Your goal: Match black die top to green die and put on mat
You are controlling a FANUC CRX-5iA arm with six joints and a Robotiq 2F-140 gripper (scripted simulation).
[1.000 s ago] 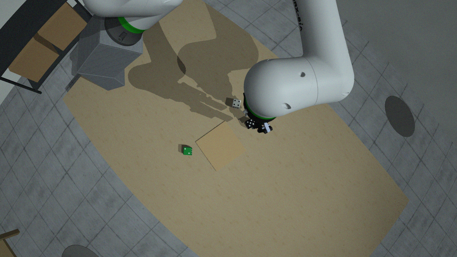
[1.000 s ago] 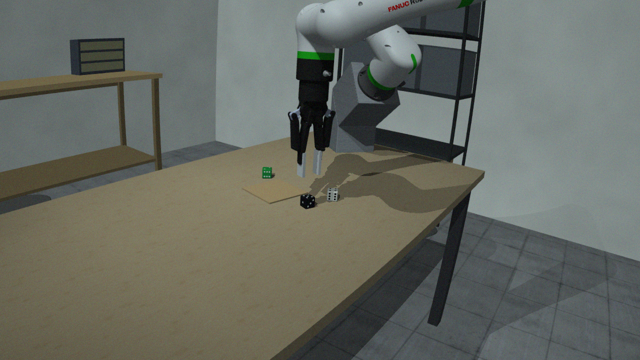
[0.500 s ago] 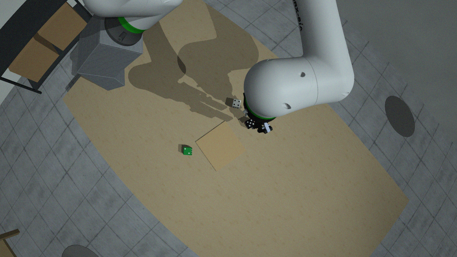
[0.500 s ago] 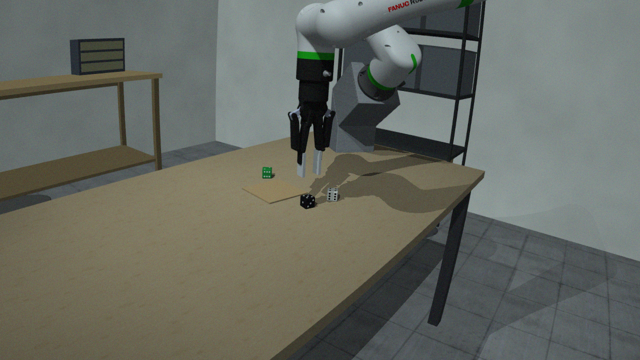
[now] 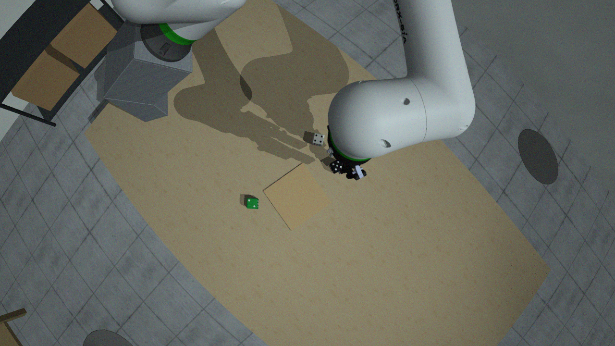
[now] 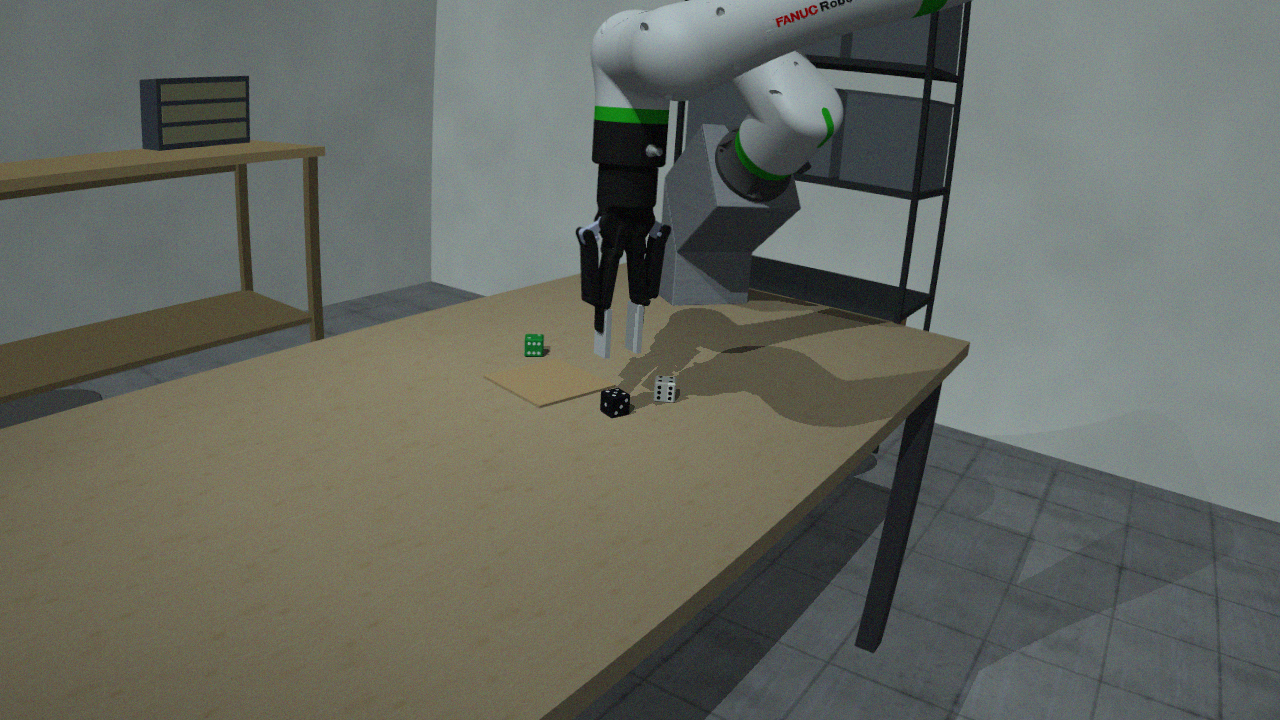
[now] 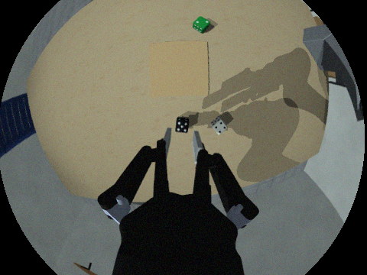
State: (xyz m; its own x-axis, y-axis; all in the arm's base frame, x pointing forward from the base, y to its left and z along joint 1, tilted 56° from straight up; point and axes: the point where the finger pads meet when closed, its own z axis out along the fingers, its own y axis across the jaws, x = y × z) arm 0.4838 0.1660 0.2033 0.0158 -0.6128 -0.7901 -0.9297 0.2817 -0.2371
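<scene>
Right now the black die is 100 mm below my hand. From my hand the other things lie so: white die: 100 mm below, 90 mm behind, 10 mm to the right; then green die: 260 mm to the right, 100 mm below, 10 mm behind; then tan mat: 140 mm to the right, 120 mm below, 30 mm ahead.
</scene>
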